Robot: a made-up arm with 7 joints.
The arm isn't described. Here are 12 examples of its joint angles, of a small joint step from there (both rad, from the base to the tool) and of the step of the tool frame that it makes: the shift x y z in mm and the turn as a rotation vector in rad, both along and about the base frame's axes.
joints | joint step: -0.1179 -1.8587 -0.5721 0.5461 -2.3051 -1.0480 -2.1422 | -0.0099 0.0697 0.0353 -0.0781 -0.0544 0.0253 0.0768
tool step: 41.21 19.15 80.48 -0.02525 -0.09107 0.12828
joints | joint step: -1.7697 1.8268 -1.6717 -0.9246 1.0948 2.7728 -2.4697 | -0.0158 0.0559 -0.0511 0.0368 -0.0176 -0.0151 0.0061
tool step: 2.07 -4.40 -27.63 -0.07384 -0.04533 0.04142
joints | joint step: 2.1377 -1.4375 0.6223 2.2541 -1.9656 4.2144 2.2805 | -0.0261 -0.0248 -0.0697 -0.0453 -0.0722 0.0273 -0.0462
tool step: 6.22 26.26 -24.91 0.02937 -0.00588 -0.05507
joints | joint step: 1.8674 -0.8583 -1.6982 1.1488 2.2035 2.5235 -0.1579 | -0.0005 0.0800 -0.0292 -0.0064 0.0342 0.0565 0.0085
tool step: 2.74 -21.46 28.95 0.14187 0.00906 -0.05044
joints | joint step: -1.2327 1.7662 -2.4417 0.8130 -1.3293 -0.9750 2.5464 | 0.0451 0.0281 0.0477 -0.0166 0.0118 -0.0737 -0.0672
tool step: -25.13 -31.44 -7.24 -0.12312 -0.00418 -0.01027
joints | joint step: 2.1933 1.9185 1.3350 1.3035 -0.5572 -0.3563 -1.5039 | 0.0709 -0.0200 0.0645 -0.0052 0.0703 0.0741 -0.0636
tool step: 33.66 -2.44 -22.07 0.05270 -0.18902 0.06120
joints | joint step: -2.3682 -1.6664 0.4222 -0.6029 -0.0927 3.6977 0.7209 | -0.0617 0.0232 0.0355 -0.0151 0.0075 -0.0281 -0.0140
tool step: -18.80 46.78 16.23 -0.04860 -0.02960 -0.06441
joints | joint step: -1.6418 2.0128 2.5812 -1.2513 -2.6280 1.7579 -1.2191 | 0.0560 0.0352 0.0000 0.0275 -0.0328 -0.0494 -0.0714
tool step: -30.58 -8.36 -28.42 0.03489 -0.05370 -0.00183
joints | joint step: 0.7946 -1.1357 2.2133 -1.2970 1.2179 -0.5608 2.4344 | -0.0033 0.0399 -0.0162 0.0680 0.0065 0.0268 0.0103
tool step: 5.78 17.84 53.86 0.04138 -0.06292 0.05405
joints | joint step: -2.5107 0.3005 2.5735 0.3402 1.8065 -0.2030 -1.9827 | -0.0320 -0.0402 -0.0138 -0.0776 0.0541 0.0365 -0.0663
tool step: -48.27 -29.79 50.03 0.10598 -0.15524 0.00439
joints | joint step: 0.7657 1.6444 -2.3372 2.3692 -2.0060 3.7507 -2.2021 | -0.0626 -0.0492 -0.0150 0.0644 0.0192 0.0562 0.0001
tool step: -24.12 11.48 5.32 0.02740 -0.04037 -0.03563
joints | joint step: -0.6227 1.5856 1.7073 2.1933 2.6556 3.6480 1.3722 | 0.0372 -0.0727 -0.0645 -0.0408 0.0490 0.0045 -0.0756
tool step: -22.32 38.16 28.91 0.15421 0.10738 0.03223
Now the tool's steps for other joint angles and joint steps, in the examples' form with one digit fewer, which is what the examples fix.
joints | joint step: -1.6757 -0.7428 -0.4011 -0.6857 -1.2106 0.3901 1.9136 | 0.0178 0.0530 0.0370 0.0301 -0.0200 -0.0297 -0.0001
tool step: -12.3 34.1 18.8 -0.0340 -0.0577 0.0161
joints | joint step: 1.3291 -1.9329 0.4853 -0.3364 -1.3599 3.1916 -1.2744 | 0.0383 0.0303 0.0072 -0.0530 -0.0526 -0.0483 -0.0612
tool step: -25.8 4.9 42.5 0.0732 -0.0751 -0.0617
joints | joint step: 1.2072 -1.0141 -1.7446 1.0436 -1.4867 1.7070 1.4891 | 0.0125 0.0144 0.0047 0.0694 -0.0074 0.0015 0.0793
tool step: 7.2 -23.7 -2.4 0.1079 0.0352 -0.0237
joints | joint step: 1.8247 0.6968 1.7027 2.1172 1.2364 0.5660 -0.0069 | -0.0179 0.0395 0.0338 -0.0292 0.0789 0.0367 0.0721
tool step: -1.2 -14.1 -8.1 -0.0378 0.0168 -0.0908
